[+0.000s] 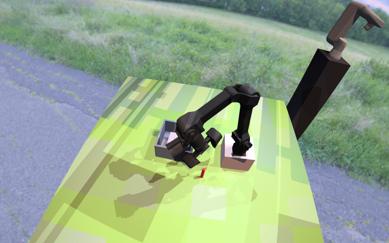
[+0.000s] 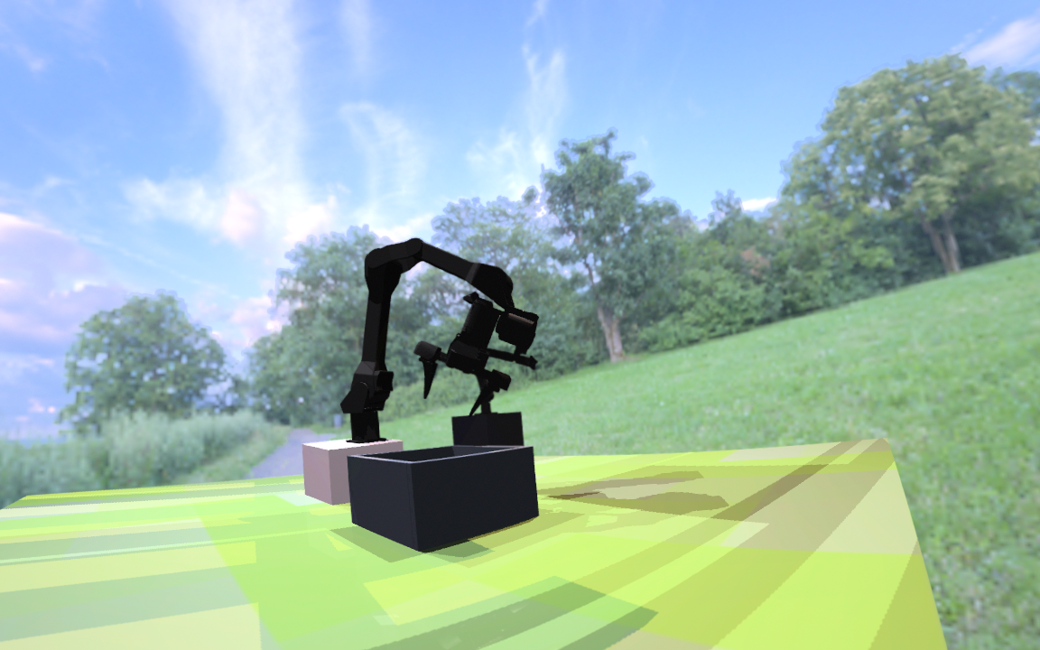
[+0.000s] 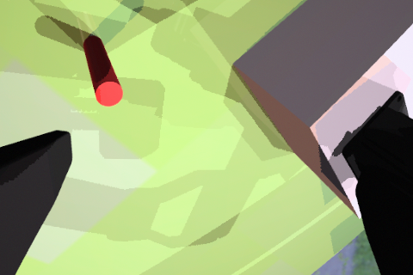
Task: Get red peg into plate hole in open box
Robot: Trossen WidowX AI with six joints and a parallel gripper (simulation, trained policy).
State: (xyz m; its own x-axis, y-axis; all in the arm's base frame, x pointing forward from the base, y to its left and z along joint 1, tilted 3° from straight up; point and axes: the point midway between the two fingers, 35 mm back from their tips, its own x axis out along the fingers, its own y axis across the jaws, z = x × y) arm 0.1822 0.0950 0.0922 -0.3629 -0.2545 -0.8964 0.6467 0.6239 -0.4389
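Right now my gripper tip is 30 mm to the right of the red peg and 130 mm above it. The rest, counted from my gripper tip: grey box 150 mm ahead, 150 mm to the right, 140 mm below.
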